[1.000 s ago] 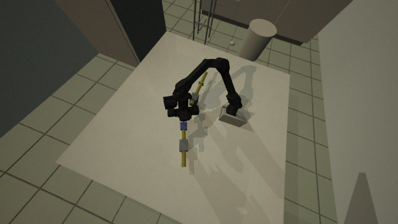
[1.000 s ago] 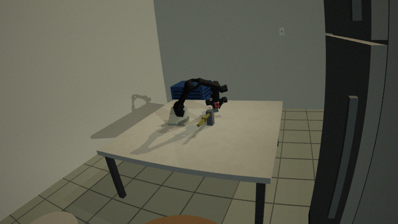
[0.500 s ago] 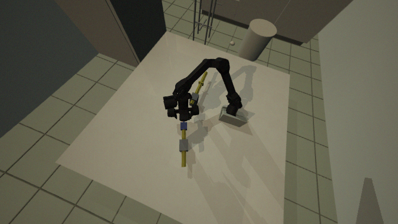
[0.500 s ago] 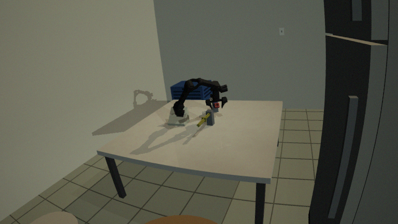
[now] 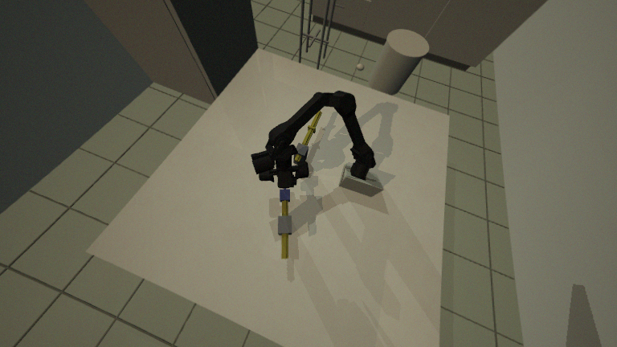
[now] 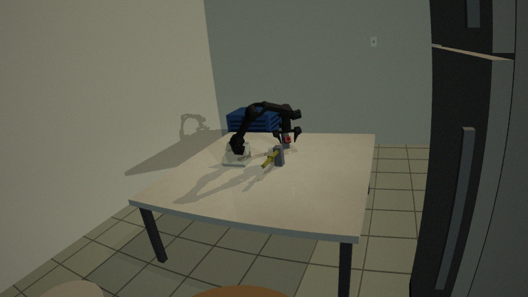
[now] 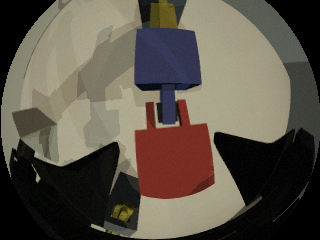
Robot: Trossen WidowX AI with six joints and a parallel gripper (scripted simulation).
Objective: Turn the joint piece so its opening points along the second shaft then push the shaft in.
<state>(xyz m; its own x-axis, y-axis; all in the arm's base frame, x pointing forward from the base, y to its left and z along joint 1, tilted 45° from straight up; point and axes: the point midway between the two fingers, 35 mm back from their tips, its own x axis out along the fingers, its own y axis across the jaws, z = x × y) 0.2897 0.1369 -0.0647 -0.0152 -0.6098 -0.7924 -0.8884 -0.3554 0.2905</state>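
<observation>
Now: gripper tip 2 cm below the red square joint piece.
</observation>
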